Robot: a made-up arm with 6 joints.
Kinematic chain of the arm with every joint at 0, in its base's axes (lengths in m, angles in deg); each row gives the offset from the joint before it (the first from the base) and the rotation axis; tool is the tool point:
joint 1: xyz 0 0 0.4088 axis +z
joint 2: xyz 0 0 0 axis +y
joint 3: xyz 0 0 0.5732 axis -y
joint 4: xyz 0 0 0 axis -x
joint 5: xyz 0.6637 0 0 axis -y
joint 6: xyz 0 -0.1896 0 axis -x
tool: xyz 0 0 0
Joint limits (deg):
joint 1: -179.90..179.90
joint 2: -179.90..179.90
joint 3: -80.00..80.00
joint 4: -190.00..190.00
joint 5: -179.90..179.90
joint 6: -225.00..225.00
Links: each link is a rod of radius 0.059 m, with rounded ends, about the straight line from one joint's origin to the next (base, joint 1, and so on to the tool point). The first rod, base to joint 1, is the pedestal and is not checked.
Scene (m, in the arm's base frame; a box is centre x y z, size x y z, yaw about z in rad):
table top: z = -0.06
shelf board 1: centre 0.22 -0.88 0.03 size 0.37 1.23 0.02 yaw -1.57
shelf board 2: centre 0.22 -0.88 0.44 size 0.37 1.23 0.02 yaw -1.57
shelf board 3: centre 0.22 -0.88 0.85 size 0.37 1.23 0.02 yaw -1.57
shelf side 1: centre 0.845 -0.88 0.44 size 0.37 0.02 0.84 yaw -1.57
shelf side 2: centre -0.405 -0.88 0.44 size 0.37 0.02 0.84 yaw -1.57
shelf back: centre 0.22 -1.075 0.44 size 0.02 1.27 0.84 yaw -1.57
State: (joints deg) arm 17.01 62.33 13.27 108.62 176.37 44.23
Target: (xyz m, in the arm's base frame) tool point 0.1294 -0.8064 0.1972
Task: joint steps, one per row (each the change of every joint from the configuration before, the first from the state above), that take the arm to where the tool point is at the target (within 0.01 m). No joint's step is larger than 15 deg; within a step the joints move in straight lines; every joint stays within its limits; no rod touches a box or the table.
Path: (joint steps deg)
1: -13.83 -1.73 -5.13 -3.31 0.00 0.00
2: -13.84 -1.74 -5.14 -3.32 0.00 0.00
3: -13.83 -1.73 -5.13 -3.31 0.00 0.00
4: -13.83 -1.73 -5.13 -3.31 0.00 0.00
5: -13.84 -1.74 -5.13 -3.31 0.00 0.00
6: -13.83 -1.73 -5.14 -3.32 0.00 0.00
7: -13.83 -1.73 -5.13 -3.31 0.00 0.00

